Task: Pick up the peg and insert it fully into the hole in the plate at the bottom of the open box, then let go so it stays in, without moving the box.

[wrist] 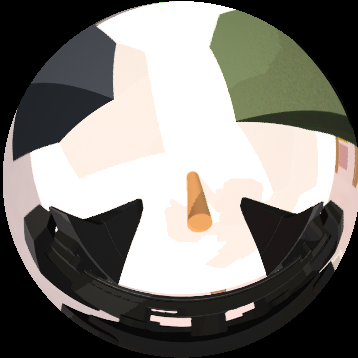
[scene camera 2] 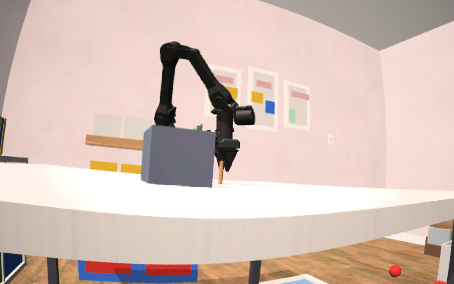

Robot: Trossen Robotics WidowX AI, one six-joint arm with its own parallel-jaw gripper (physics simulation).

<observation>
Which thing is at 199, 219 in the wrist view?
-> An orange-brown peg.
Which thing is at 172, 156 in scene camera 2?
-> A grey-blue box.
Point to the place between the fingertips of my gripper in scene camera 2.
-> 224, 171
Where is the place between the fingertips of my gripper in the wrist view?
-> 193, 203
</observation>
